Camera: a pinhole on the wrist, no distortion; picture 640 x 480 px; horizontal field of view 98.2 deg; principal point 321.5 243.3 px. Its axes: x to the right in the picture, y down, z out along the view. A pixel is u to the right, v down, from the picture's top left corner.
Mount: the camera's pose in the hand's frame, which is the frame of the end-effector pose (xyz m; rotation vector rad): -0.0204 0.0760 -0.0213 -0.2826 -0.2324 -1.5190
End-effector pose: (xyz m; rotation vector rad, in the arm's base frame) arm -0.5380 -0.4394 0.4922 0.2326 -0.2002 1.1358
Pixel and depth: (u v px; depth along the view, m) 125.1 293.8 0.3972
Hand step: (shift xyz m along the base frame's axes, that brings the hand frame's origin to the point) -0.4211 0.1602 0.3021
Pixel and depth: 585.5 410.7 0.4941
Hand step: 0.2852 0.0227 0.6310
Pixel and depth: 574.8 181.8 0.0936
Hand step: -0.0408 -0.0478 0.0840
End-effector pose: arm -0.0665 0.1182 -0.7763 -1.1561 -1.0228 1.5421
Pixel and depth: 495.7 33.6 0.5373
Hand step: -0.5269 -0.4217 0.2894
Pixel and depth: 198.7 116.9 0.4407
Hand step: -0.3768 -0.3315 -0.2628
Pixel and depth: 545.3 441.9 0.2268
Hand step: -0.2566 0.1332 0.0382
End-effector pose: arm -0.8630 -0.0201 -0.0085 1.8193 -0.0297 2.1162
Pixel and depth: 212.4 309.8 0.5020
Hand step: 0.2380 -0.4694 0.2578
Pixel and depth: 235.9 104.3 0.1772
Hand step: 0.0883 -0.2294 -0.0416
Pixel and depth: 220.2 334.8 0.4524
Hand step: 0.2113 -0.4104 0.2695
